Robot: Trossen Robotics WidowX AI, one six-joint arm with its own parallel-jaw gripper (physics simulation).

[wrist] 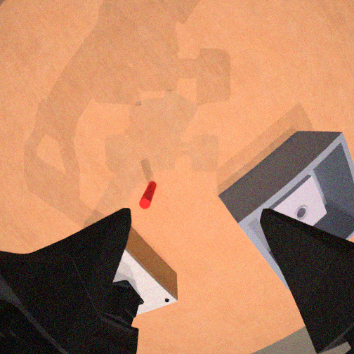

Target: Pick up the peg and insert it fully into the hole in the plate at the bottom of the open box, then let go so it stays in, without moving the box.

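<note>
The red peg (pixel 148 194) stands upright on the table, a little left of the view's middle, with its round top toward the camera. My gripper (pixel 197 215) is open and empty, high above the table; the peg shows between the two dark fingers, nearer the left one and slightly beyond its tip. The open grey box (pixel 265 162) is at the right. The pale plate (pixel 318 200) with its round hole (pixel 302 212) shows inside it. The right finger hides part of the box and a corner of the plate.
A block with a white top and brown side (pixel 157 260) is at the lower left, partly hidden behind the left finger. A grey-green surface (pixel 287 344) shows at the bottom edge. The arm's shadow falls over the tan table (pixel 280 60).
</note>
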